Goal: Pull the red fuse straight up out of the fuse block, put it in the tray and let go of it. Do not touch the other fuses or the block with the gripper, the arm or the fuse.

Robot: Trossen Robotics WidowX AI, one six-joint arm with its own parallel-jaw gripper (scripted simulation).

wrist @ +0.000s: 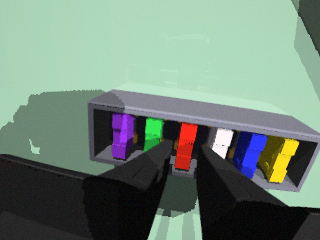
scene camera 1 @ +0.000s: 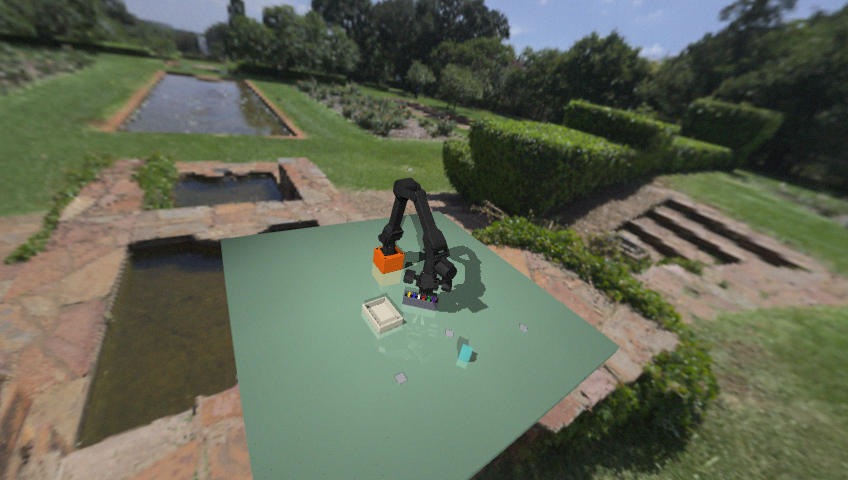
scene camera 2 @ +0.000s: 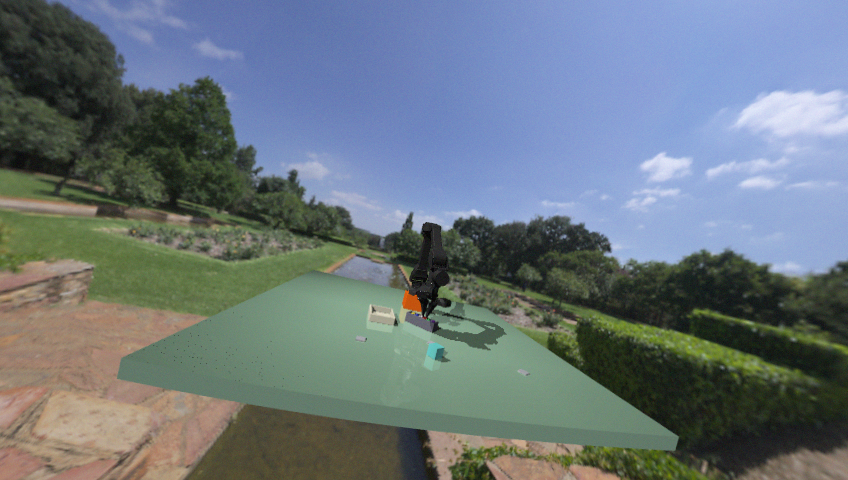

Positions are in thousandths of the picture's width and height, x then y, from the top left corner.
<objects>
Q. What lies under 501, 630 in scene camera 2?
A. My gripper.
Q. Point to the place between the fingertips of my gripper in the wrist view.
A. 580, 627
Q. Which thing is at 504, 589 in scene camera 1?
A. My gripper.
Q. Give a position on a yellow fuse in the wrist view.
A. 867, 631
</objects>
